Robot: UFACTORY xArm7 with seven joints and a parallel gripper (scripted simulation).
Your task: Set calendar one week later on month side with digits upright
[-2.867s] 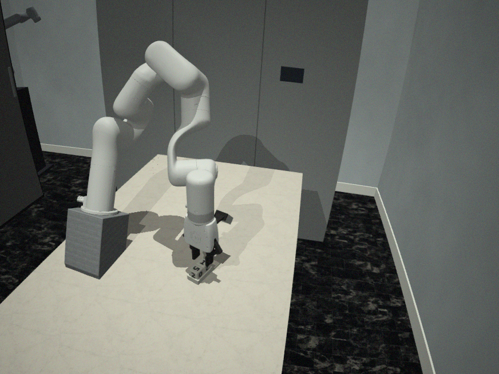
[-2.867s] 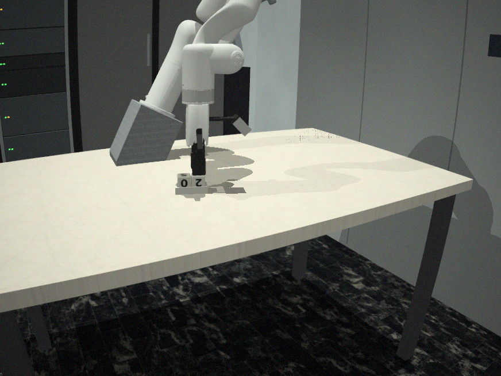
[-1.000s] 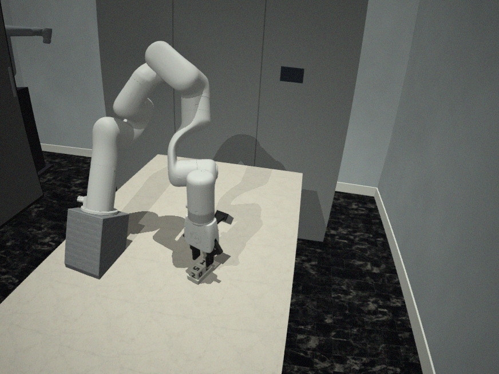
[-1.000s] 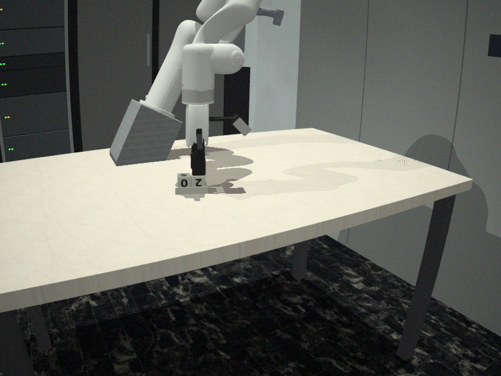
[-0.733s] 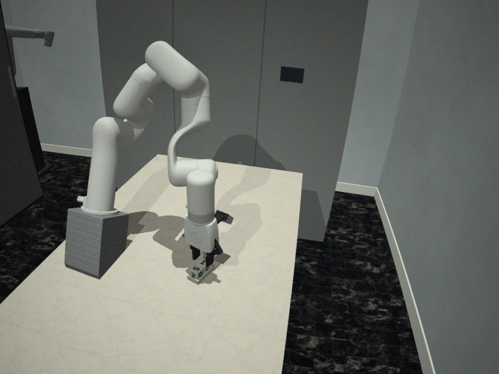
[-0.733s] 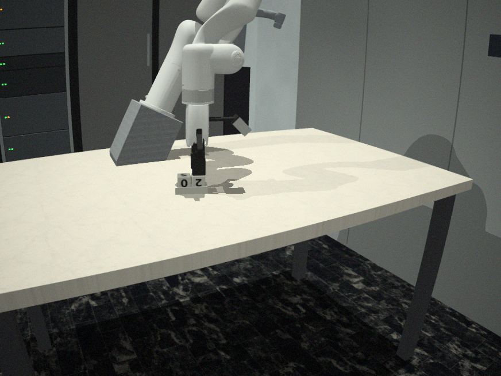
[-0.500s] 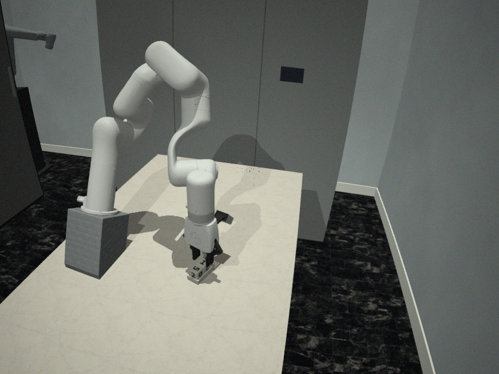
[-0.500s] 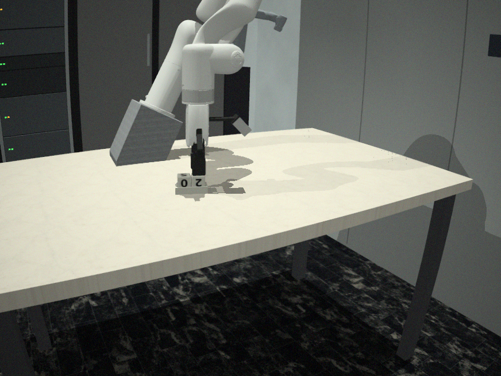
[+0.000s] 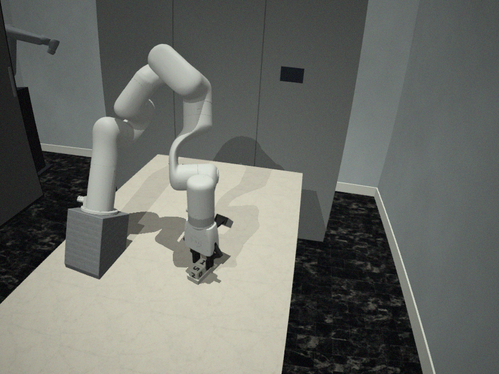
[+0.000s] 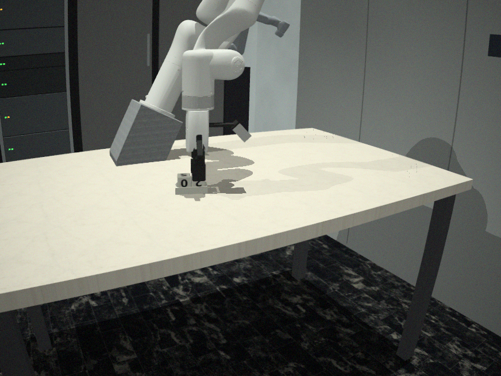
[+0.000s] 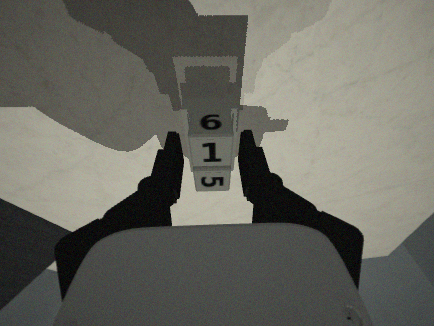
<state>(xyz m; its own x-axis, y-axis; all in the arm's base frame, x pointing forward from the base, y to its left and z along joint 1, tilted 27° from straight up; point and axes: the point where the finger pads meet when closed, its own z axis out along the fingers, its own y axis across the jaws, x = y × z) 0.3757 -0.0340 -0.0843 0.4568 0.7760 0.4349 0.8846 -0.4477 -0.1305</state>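
The digit cube lies 3 cm below my hand. The rest, counted from my hand: tray 4 cm below, 2 cm to the right, 1 cm behind.
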